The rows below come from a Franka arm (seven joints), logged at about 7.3 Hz.
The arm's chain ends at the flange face. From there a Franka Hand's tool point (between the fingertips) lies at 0.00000 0.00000 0.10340 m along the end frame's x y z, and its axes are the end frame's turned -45 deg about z.
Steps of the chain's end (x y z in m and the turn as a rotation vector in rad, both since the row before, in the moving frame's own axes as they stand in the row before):
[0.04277, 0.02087, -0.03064, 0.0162, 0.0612, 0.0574]
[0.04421, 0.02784, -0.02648, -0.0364, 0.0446, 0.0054]
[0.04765, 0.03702, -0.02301, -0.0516, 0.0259, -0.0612]
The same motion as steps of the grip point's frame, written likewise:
[0.02104, 0.04845, -0.03085, -0.0318, 0.0547, 0.0574]
[0.01216, 0.05687, -0.02665, -0.0573, 0.0058, 0.0054]
[0.00581, 0.06559, -0.02318, -0.0548, -0.0182, -0.0612]

